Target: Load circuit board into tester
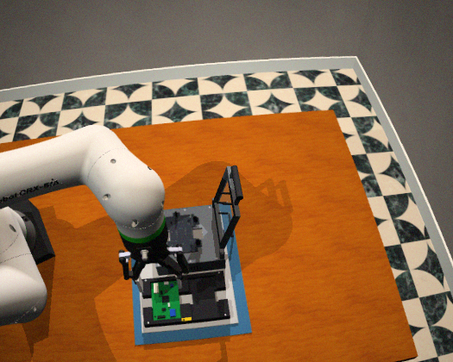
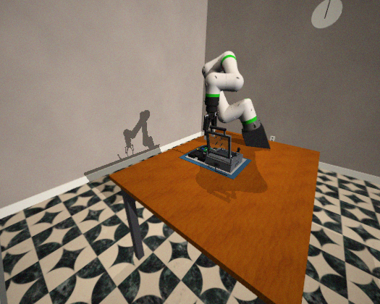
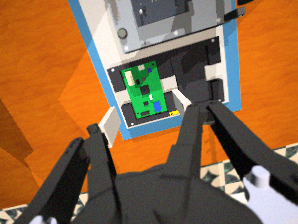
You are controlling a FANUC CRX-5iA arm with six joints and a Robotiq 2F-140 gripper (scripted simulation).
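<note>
My hand is 12 cm above the green circuit board. Round my hand: tester lid 19 cm ahead, 17 cm to the left, 4 cm above; then latch hook 23 cm to the left, 5 cm below.
</note>
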